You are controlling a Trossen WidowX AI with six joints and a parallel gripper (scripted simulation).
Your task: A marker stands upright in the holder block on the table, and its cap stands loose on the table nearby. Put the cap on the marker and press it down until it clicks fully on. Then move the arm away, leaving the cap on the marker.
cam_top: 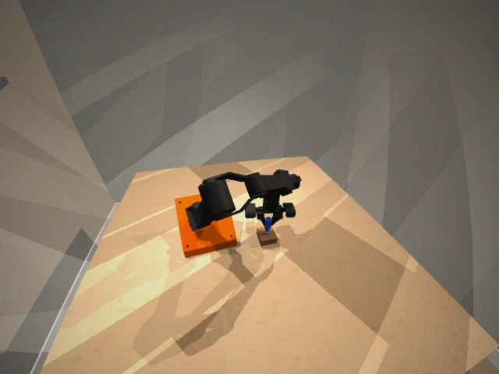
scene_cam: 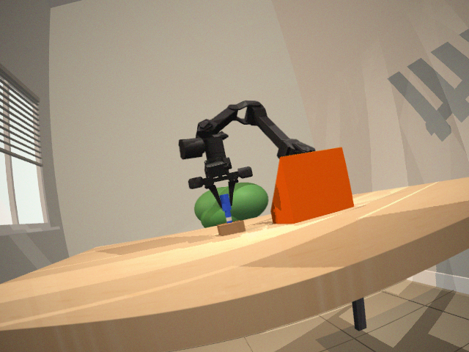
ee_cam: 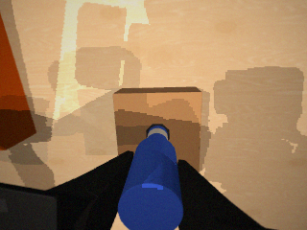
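Right now the wooden holder block is 6 cm below my gripper tip. The rest, counted from my gripper tip: blue cap 1 cm above.
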